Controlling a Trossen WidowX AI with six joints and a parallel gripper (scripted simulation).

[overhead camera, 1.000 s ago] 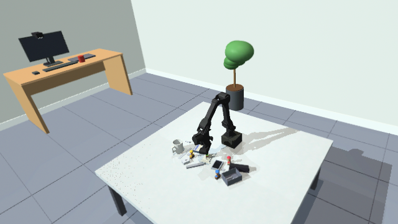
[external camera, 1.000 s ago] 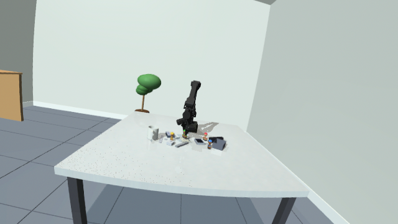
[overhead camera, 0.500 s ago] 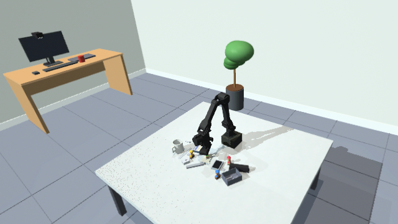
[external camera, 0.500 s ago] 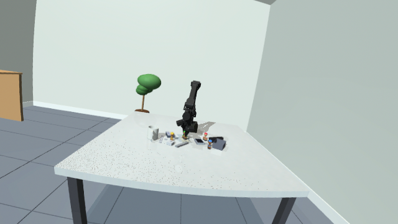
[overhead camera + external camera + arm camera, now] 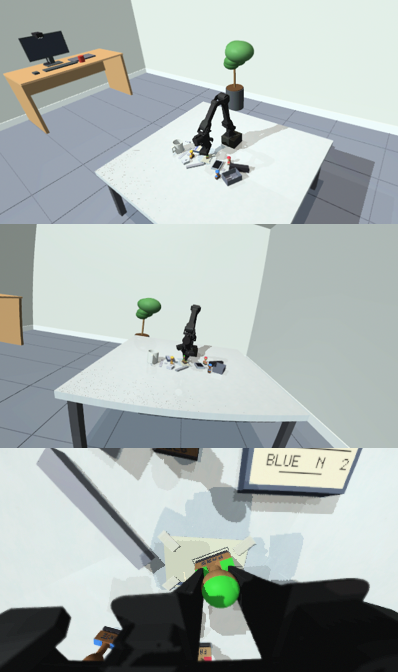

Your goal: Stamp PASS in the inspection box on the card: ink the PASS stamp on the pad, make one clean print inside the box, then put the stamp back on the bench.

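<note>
Right now my gripper tip is 3 cm above the card, 1 cm to the right of it and 1 cm short of it. Round my gripper tip: ink pad (11 cm to the left, 5 cm ahead, 2 cm below); yellow-knobbed stamp (10 cm to the right, 6 cm ahead); grey bar (13 cm ahead, 3 cm to the right, 2 cm below).
</note>
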